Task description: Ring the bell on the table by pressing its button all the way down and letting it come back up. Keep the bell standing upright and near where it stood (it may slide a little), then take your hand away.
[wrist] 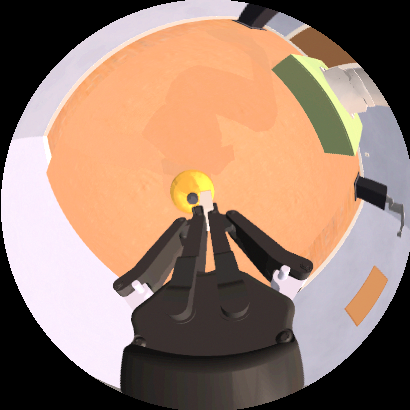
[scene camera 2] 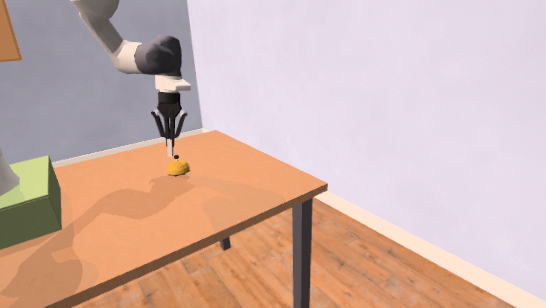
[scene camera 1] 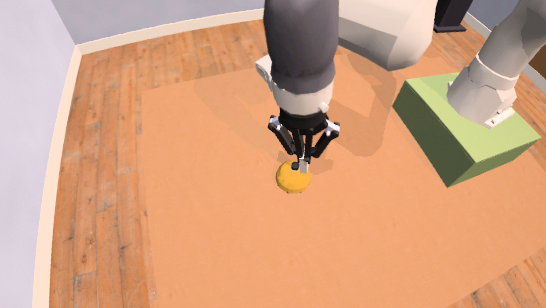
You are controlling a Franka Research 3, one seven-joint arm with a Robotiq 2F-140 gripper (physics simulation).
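The yellow dome bell (scene camera 1: 293, 181) (scene camera 2: 178, 168) (wrist: 184, 185) stands upright on the table (scene camera 1: 215, 240) (scene camera 2: 240, 170) (wrist: 125, 200). Its small black button (scene camera 1: 295, 166) (scene camera 2: 176, 157) (wrist: 192, 198) is on top and looks up, not pressed. My gripper (scene camera 1: 303, 166) (scene camera 2: 170, 149) (wrist: 206, 198) is shut with nothing between its fingers and points down. Its pale fingertips are just above the bell and a little to one side of the button: right of it in scene camera 1 and the wrist view, left of it in scene camera 2. A small gap to the bell shows in scene camera 2.
A green block (scene camera 1: 450, 135) (scene camera 2: 30, 220) (wrist: 315, 110) carries the robot's base on the table, well off to one side of the bell. The arm's shadow falls across the table. Walls (scene camera 2: 375, 90) stand beyond the table.
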